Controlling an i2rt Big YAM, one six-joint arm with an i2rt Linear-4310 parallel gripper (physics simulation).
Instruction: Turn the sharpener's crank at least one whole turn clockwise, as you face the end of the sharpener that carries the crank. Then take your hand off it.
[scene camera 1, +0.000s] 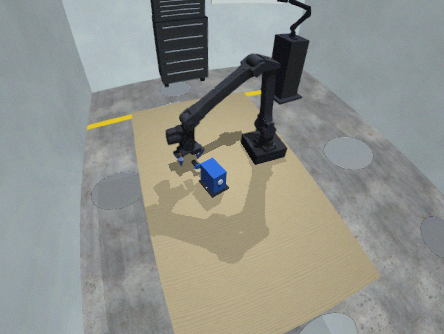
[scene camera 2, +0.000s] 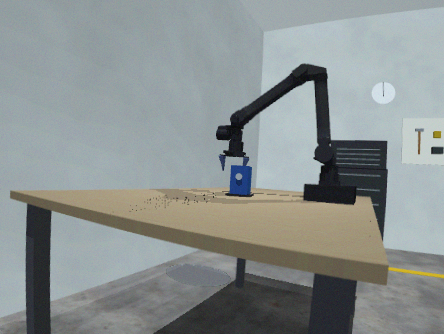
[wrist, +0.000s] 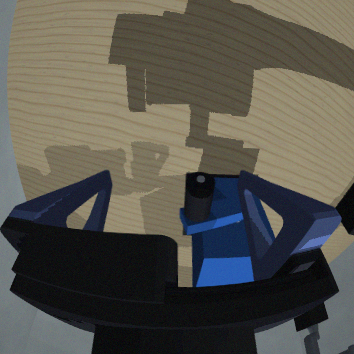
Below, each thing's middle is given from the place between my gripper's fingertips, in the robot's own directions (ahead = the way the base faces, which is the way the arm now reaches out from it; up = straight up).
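Scene:
Blue sharpener (scene camera 1: 213, 177): my hand 7 cm past it, 10 cm to the right of it, 4 cm above it. Black crank handle (wrist: 198, 195): 2 cm behind my hand, 2 cm to the left of it.

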